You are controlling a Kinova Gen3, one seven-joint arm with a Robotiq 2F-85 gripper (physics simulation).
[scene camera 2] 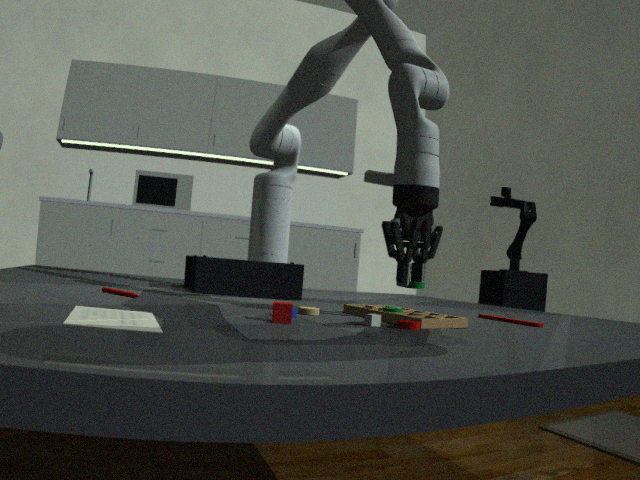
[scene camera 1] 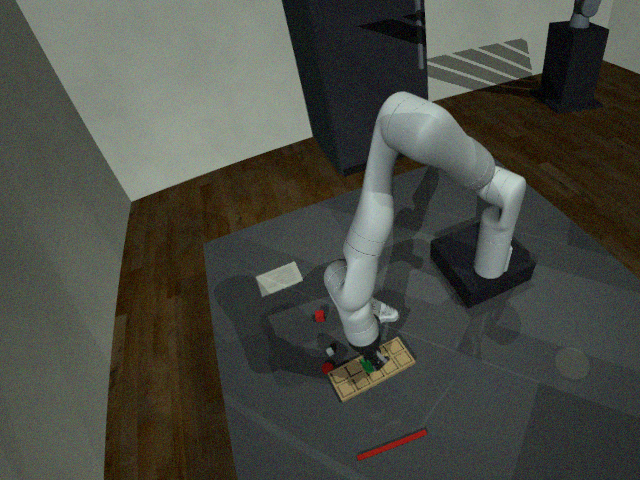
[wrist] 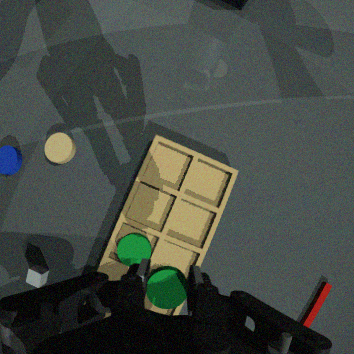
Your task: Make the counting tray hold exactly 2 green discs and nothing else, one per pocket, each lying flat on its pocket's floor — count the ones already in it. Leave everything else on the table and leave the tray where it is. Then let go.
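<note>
The tan counting tray (scene camera 1: 378, 380) (scene camera 2: 444, 323) (wrist: 225, 196) lies on the table with two rows of pockets. One green disc (scene camera 2: 392, 309) (wrist: 134, 249) lies level at a pocket in the tray's left row in the wrist view; whether it rests fully on the floor is hard to tell. My gripper (scene camera 2: 410, 279) (wrist: 168, 273) is shut on a second green disc (scene camera 2: 417, 285) (wrist: 166, 288), held level between the fingertips, above the tray and clear of it. The arm and fingers hide some pockets. In scene camera 1 the two discs are hard to tell apart.
A red disc (scene camera 1: 327, 367) (scene camera 2: 408, 324) lies against or close by the tray's end. A white cube (scene camera 1: 330, 351) (scene camera 2: 373, 319) (wrist: 37, 277), red cube (scene camera 1: 319, 315) (scene camera 2: 282, 312), blue disc (wrist: 9, 160) and tan disc (scene camera 2: 309, 310) (wrist: 60, 148) lie apart. A red bar (scene camera 1: 391, 444) (wrist: 317, 305) lies beyond the tray.
</note>
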